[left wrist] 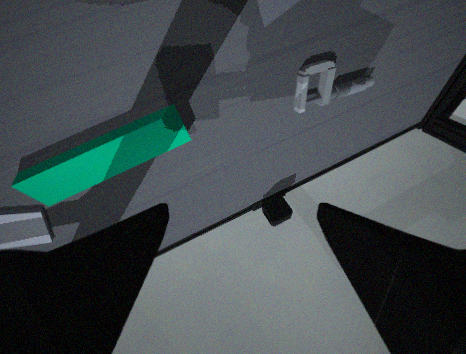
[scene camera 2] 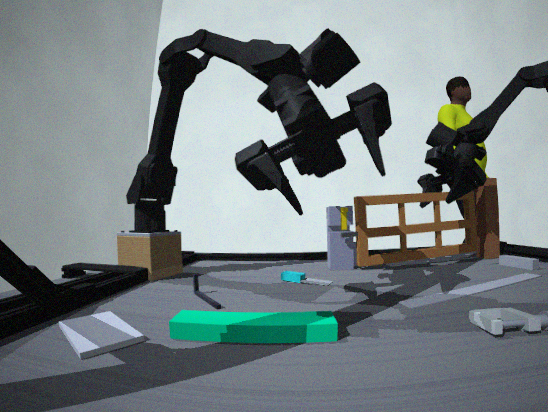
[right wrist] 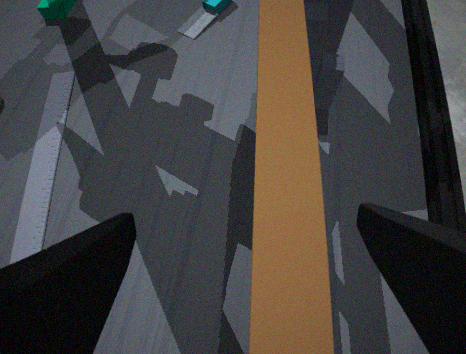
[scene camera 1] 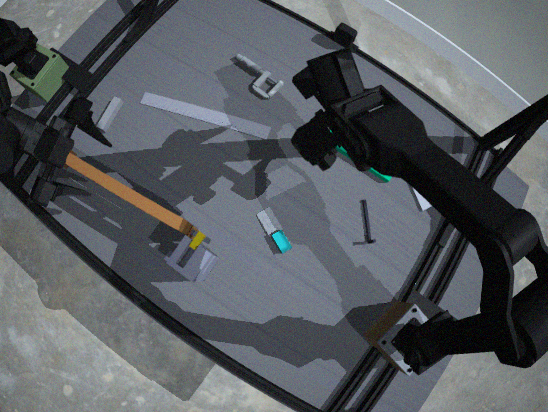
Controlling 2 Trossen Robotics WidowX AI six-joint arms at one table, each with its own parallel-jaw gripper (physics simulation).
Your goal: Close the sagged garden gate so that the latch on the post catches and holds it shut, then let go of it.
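Observation:
The orange-brown gate stands upright between the hinge post and the grey latch post. Its free end is close beside the latch post, near the yellow latch. Whether the latch has caught is too small to tell. My right gripper is open and empty near the hinge end; in the right wrist view the top rail runs between its spread fingertips without being gripped. My left gripper is open and empty, high above the table, away from the gate.
A cyan-and-grey piece lies in the middle. A green bar, a grey clamp-like piece, a ruler and a dark thin tool lie around. A person stands behind the right arm.

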